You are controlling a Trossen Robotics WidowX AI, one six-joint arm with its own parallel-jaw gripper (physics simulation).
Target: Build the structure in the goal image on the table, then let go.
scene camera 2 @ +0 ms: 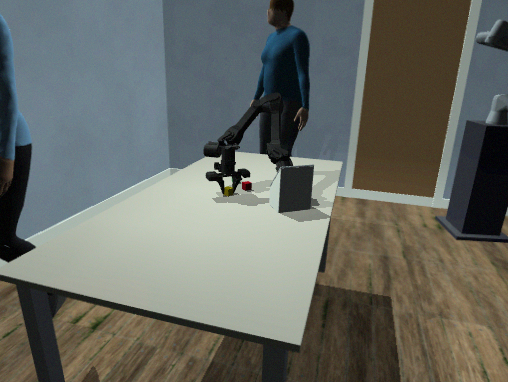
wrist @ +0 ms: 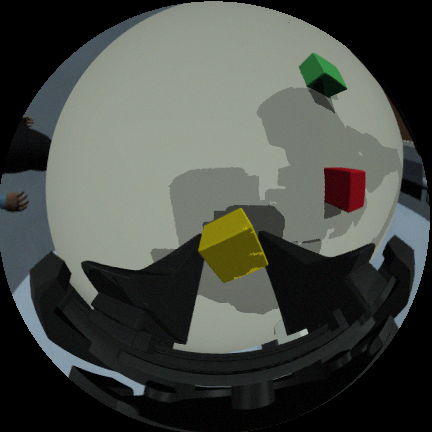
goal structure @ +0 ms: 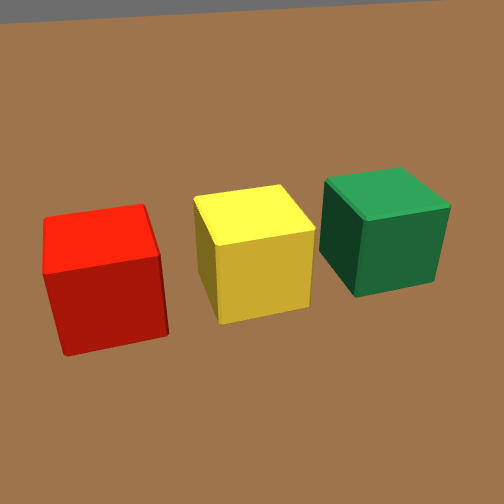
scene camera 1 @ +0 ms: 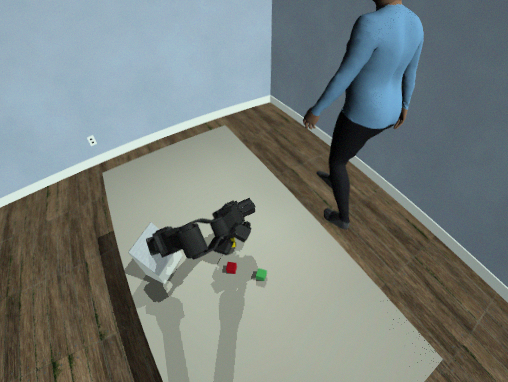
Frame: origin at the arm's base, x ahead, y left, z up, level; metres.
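Seen in the pictures: gripper, fingertip midpoint: [scene camera 2: 228, 193] [wrist: 231, 237] [scene camera 1: 230, 243]; arm's base at its link origin: [scene camera 2: 287, 174] [scene camera 1: 156, 244].
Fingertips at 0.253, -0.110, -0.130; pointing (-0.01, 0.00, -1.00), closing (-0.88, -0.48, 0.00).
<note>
Pixels of each thing's top centre, then the offset from my fingertips to it, as dx, dy, dz. Level surfaces: height alone.
- yellow cube at its top centre: [wrist: 235, 259] [scene camera 1: 230, 239] [scene camera 2: 228, 187] +0.000, -0.001, +0.027
- red cube at its top centre: [wrist: 358, 190] [scene camera 1: 231, 265] [scene camera 2: 246, 182] -0.073, -0.091, +0.026
- green cube at its top centre: [scene camera 1: 261, 273] -0.010, -0.190, +0.026
- table at its surface level: dz -0.007
A yellow cube [scene camera 1: 233, 243] [scene camera 2: 228, 191] [wrist: 231, 257] is on the table, turned at an angle between the fingertips. My gripper [scene camera 2: 229, 189] [wrist: 231, 237] points down at the table and is shut on the yellow cube, with a fingertip against each side in the wrist view. A red cube [scene camera 1: 231, 268] [scene camera 2: 246, 185] [wrist: 345, 188] lies apart from it on the table. A green cube [scene camera 1: 261, 274] [wrist: 322, 75] lies farther out, beyond the red cube; it is not clearly visible in scene camera 2, where the gripper covers that area.
A pale slanted panel [scene camera 1: 140, 251] with a grey back [scene camera 2: 296, 189] stands on the table [scene camera 1: 310, 320] [scene camera 2: 190, 265] near the arm's base. Shadows of the arm fall around the cubes. Two people stand beyond the table, and a dark pedestal [scene camera 2: 477, 180] is at the right.
</note>
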